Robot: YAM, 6 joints.
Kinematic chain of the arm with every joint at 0, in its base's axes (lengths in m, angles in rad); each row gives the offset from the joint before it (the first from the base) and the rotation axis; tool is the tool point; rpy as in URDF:
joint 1: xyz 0 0 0.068 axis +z
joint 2: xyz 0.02 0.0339 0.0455 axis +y
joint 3: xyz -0.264 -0.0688 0 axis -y
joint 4: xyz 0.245 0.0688 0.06 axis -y
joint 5: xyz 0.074 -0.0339 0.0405 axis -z
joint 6: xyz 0.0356 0 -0.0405 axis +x
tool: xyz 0 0 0 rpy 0 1.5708 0
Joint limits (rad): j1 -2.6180..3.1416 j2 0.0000..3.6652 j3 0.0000..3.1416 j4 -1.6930..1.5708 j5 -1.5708..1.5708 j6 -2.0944..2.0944
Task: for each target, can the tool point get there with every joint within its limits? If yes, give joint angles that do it. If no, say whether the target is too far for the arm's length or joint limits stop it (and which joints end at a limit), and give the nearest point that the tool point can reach.
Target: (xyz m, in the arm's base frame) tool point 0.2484 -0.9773 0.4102
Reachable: no: too far | nearest point 0.1526 -0.6003 0.2934 | short by 0.406 m
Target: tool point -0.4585 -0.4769 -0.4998
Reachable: no: too far | nearest point -0.3356 -0.3491 -0.2931 | short by 0.272 m
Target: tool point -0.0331 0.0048 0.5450
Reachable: yes | joints 2.4984 0.6304 1.1913 0.5490 -0.4648 1.2910
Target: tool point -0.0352 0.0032 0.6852
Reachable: yes | joints 1.7266 1.5074 2.5971 1.1955 -1.2938 0.9558
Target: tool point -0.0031 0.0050 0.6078
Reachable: yes | joints -0.5931 0.8917 2.0697 -0.8082 -0.0681 0.1031
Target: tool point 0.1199 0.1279 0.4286
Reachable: yes | joints 0.7609 0.8093 0.8695 0.4135 -0.2839 -0.2348
